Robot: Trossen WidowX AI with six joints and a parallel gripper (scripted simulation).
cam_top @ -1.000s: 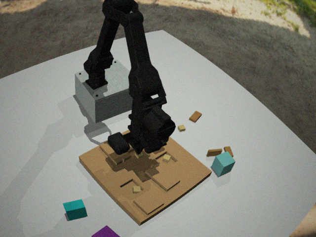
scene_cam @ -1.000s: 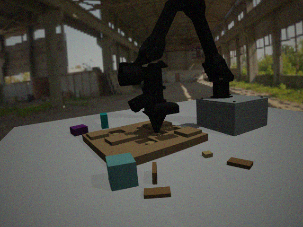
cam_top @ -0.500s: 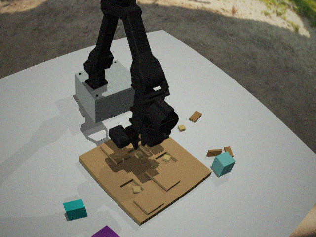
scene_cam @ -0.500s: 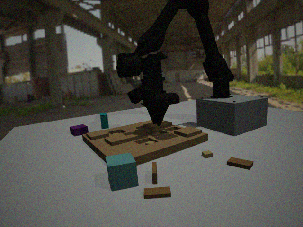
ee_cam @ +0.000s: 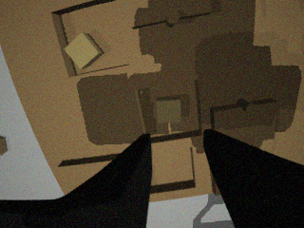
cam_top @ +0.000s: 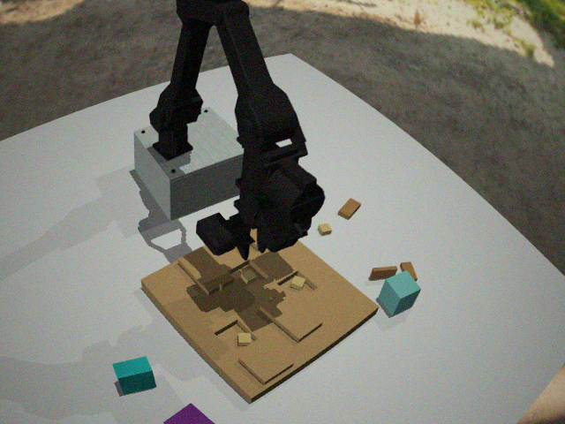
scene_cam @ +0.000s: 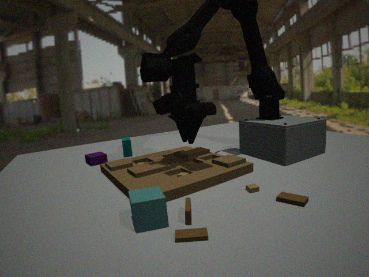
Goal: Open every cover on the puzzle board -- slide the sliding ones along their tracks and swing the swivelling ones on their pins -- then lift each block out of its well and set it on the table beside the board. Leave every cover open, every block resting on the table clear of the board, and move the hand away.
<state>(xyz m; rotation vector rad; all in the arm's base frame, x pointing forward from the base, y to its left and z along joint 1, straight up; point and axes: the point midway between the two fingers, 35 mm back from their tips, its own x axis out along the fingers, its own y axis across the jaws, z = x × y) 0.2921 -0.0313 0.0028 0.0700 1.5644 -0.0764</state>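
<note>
Right now my gripper tip is 50 mm short of the tan puzzle board, 10 mm to the left of it and 50 mm above it. Also, from my gripper tip: teal block (60 mm ahead, 300 mm to the right, 40 mm below); brown slab (30 mm behind, 290 mm to the left, 70 mm below); teal cube (200 mm ahead, 180 mm to the left, 50 mm below).
</note>
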